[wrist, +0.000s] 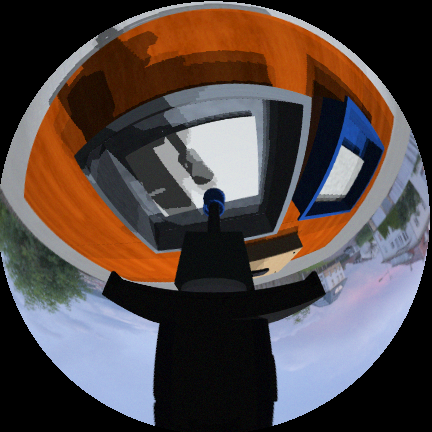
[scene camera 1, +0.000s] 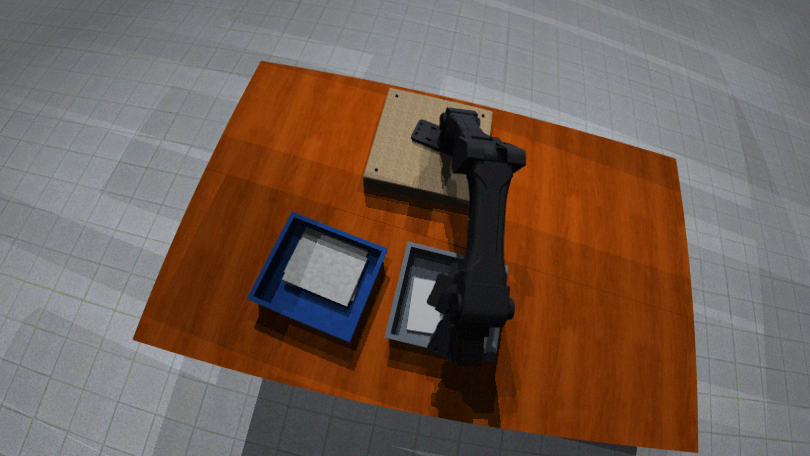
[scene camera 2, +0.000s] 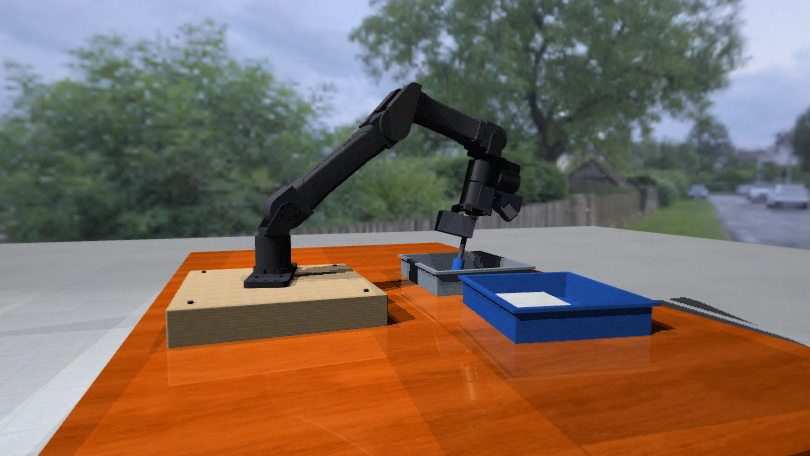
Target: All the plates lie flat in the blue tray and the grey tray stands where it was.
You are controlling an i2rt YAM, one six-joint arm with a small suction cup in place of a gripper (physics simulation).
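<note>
A blue tray stands on the orange table and holds a white square plate lying flat. Close to its right stands the grey tray. It holds another white plate lying flat, partly hidden by the arm in the overhead view. My suction cup hangs low inside the grey tray, over the near edge of that plate. It holds nothing.
The arm stands on a tan wooden base block at the back of the orange table. The arm stretches from the block over the grey tray. The two trays stand almost wall to wall.
</note>
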